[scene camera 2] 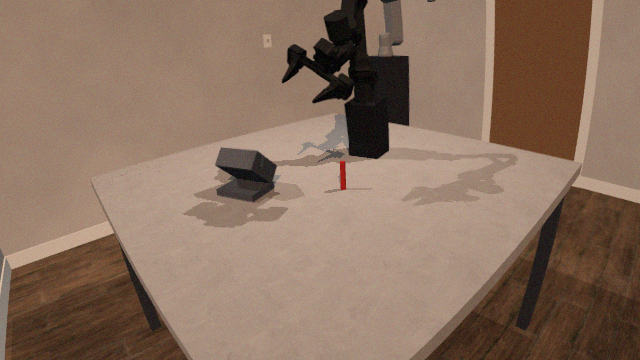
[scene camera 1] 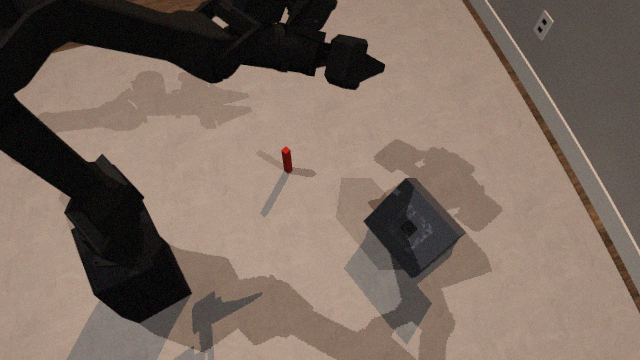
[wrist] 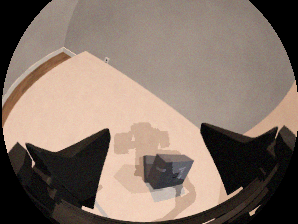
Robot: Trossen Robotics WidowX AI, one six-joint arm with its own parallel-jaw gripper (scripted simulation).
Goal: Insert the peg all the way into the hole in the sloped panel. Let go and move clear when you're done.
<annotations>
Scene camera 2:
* gripper: 297, 91
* dark base plate: 247, 190
</annotations>
